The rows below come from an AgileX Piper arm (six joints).
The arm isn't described. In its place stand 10 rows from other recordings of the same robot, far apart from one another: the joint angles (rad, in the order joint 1, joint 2, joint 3, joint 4, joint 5, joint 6), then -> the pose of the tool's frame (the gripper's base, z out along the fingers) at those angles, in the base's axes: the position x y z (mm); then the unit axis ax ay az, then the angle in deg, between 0 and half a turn.
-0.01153, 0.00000, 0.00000, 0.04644, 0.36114, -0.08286 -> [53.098, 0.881, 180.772, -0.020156, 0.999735, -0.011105, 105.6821]
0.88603, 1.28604, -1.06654, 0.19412, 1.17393, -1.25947 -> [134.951, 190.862, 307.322, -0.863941, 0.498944, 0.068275, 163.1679]
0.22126, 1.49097, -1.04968, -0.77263, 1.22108, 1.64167 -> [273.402, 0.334, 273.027, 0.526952, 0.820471, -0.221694, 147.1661]
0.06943, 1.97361, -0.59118, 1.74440, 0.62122, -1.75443 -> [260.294, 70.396, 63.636, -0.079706, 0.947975, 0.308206, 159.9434]
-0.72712, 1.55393, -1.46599, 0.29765, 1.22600, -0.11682 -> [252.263, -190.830, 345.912, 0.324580, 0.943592, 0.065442, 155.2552]
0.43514, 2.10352, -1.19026, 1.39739, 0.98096, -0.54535 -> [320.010, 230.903, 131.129, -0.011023, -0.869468, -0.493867, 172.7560]
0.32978, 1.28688, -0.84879, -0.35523, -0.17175, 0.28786 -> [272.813, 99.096, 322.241, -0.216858, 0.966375, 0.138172, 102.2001]
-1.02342, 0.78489, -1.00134, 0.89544, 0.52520, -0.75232 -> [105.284, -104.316, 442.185, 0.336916, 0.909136, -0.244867, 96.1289]
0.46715, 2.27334, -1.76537, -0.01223, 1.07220, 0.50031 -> [408.373, 204.883, 140.503, 0.013863, 0.999816, 0.013251, 175.7603]
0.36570, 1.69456, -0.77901, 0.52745, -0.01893, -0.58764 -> [300.571, 114.168, 162.550, -0.209193, 0.976278, 0.055859, 136.9724]
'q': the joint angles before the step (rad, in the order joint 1, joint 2, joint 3, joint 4, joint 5, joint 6). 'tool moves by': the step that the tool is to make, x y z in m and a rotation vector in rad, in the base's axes. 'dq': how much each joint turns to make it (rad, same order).
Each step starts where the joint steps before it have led.
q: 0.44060, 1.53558, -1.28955, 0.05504, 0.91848, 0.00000
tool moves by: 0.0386, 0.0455, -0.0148, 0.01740, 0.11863, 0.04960
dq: 0.05055, 0.22725, -0.23650, 0.06828, 0.10782, -0.00010
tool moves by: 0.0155, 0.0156, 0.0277, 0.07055, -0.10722, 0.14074
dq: -0.00016, 0.04575, -0.15301, 0.08444, 0.00283, -0.16680
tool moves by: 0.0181, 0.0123, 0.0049, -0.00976, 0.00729, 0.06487
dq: -0.00013, 0.09641, -0.16301, 0.01957, 0.08982, -0.05309
